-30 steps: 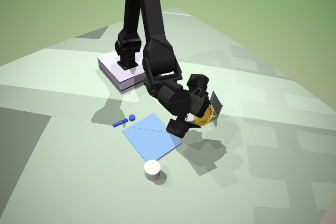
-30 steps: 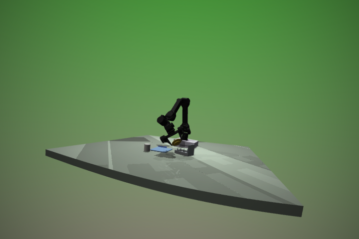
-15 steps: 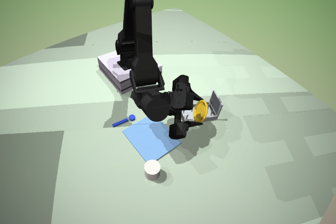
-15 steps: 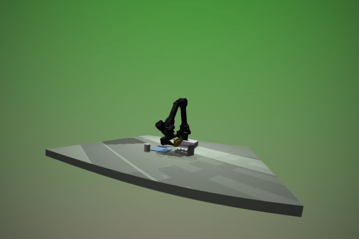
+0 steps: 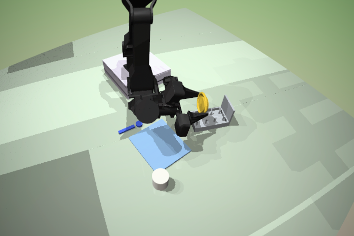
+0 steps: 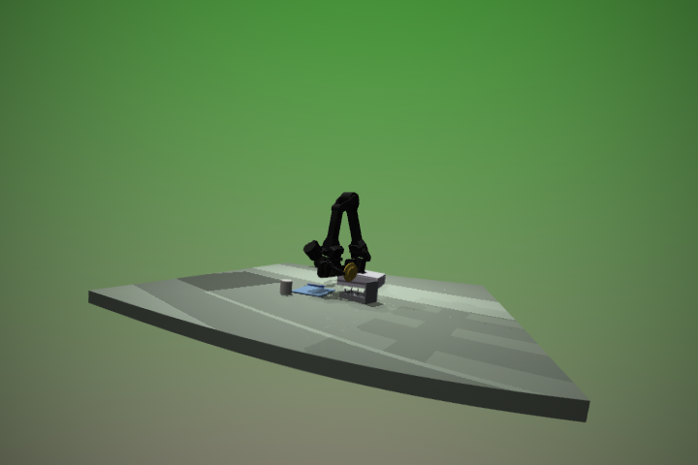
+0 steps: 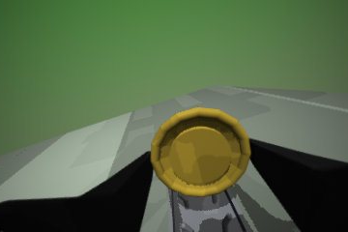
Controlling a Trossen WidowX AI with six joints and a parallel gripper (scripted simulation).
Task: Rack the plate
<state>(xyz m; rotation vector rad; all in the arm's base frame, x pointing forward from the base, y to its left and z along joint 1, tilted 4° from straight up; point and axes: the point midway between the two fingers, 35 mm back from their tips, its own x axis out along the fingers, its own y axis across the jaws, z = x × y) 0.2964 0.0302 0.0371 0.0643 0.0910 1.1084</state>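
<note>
The grey dish rack lies 1 cm ahead of my gripper tip, 3 cm to the left of it and 7 cm below it. The rest, counted from my gripper tip: blue spoon (11 cm behind, 19 cm to the right, 9 cm below); white cup (9 cm ahead, 23 cm to the right, 7 cm below); yellow plate (1 cm to the right).
</note>
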